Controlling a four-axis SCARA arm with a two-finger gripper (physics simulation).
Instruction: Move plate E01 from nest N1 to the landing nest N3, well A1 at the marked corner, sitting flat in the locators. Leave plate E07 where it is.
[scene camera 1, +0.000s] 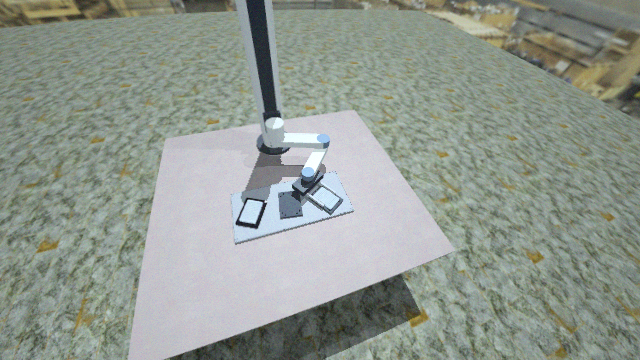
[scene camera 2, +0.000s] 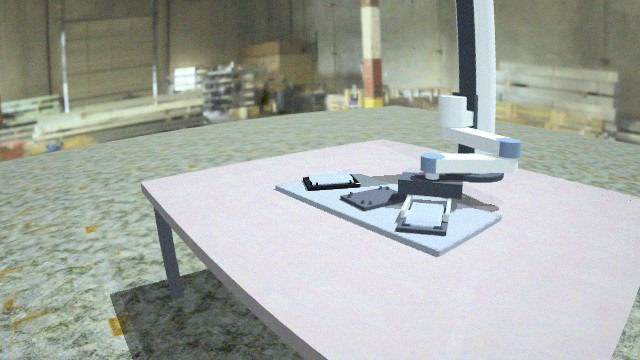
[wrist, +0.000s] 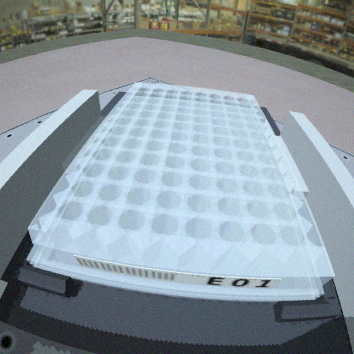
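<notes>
Plate E01 (scene camera 1: 326, 198) (scene camera 2: 424, 215) (wrist: 170, 200), a clear-white well plate, lies flat in nest N1 (scene camera 2: 422, 231) (wrist: 165, 312), a dark nest at the baseplate's right in scene camera 1. My gripper (scene camera 1: 328, 197) (scene camera 2: 426, 210) (wrist: 191, 113) is low over it, shut on plate E01, one finger along each long side. The pads are hidden against the plate. An empty dark nest (scene camera 1: 290, 206) (scene camera 2: 367, 199) with small locators sits mid-baseplate; its label and marked corner are not readable. Another plate (scene camera 1: 251, 212) (scene camera 2: 331, 178), unlabelled in view, sits in the black nest (scene camera 2: 332, 187) at the other end.
The nests stand on a pale baseplate (scene camera 1: 270, 230) (scene camera 2: 475, 222) on the pink table (scene camera 1: 225, 285) (scene camera 2: 350, 280). The arm's column (scene camera 1: 262, 60) (scene camera 2: 475, 60) rises behind them. The dark gripper body (scene camera 1: 308, 183) (scene camera 2: 430, 187) hangs close beside the middle nest.
</notes>
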